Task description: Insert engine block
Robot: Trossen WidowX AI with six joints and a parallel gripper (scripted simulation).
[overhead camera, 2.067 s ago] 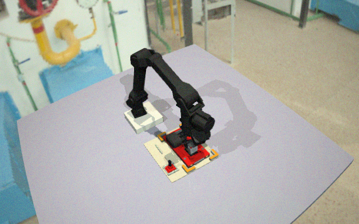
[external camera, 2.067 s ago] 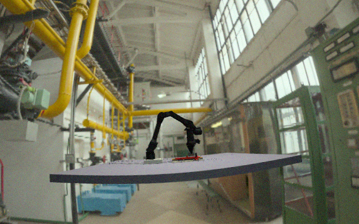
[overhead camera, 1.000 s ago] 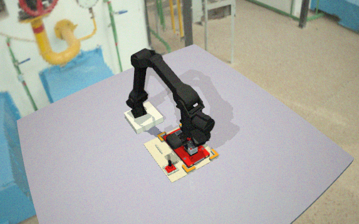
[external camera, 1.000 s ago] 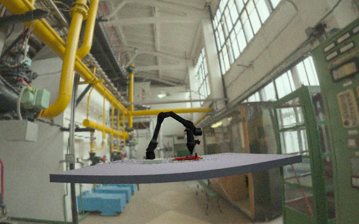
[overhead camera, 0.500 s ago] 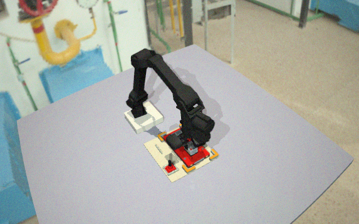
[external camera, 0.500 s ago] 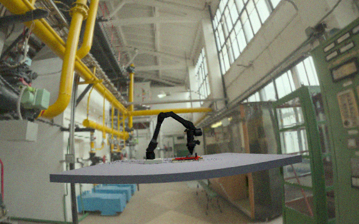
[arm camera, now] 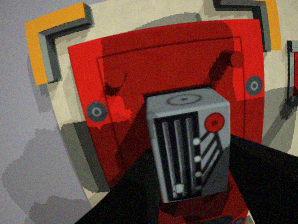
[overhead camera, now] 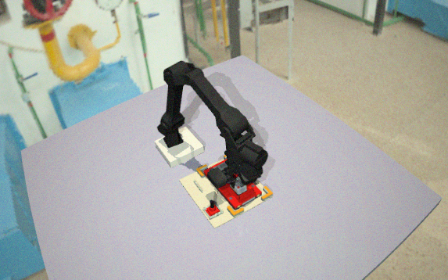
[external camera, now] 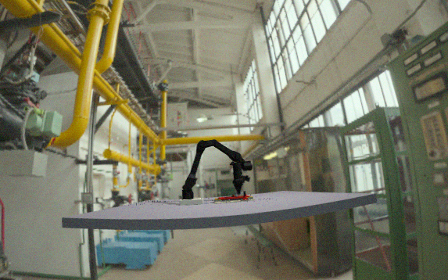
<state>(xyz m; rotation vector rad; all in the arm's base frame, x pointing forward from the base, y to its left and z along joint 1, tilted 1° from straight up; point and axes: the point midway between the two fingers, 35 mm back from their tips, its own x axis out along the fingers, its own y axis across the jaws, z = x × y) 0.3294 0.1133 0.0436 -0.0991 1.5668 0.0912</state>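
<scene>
The black peg lies 11 cm to the right of my gripper tip, 4 cm ahead of it and 1 cm below it. From my gripper tip the other things lie so: engine block 1 cm below.
</scene>
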